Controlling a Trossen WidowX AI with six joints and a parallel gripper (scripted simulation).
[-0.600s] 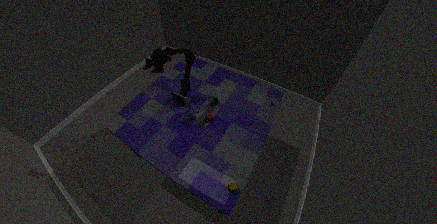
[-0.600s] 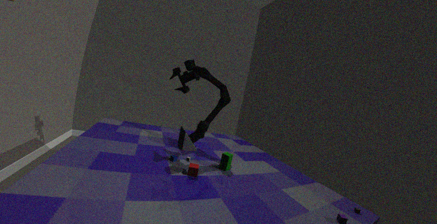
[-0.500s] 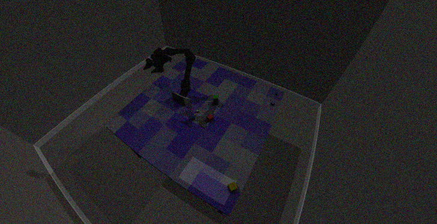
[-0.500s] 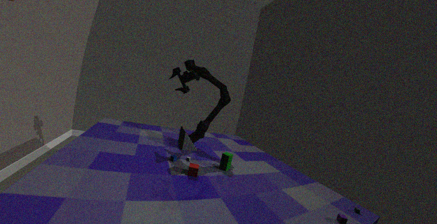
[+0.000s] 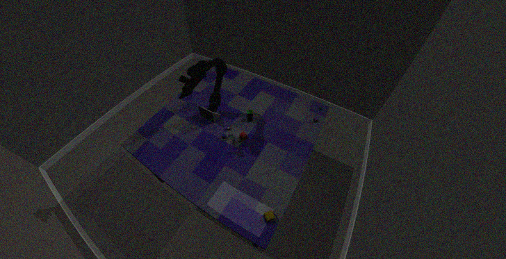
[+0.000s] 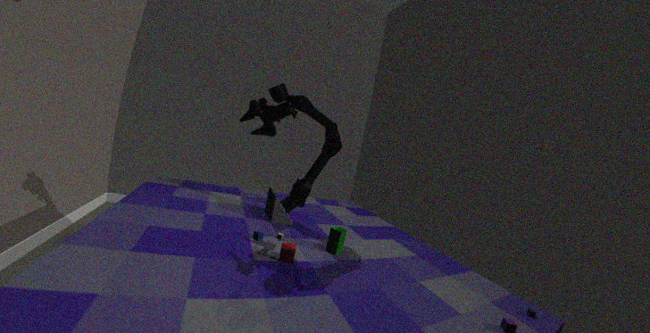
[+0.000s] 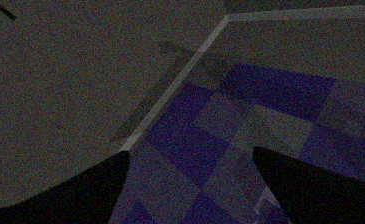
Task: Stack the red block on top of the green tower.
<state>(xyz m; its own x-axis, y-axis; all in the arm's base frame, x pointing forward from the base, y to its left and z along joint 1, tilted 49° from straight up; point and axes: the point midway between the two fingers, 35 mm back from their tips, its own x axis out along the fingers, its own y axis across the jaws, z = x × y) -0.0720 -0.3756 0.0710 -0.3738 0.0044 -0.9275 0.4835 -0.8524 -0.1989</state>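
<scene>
My gripper tip is 390 mm short of the red block, 120 mm to the right of it and 340 mm above it. The rest, counted from my gripper tip: yellow block (780 mm ahead, 340 mm to the right, 340 mm below); small blue block (260 mm ahead, 60 mm to the left, 350 mm below); tiny white piece (250 mm ahead, 150 mm to the left, 360 mm below).
</scene>
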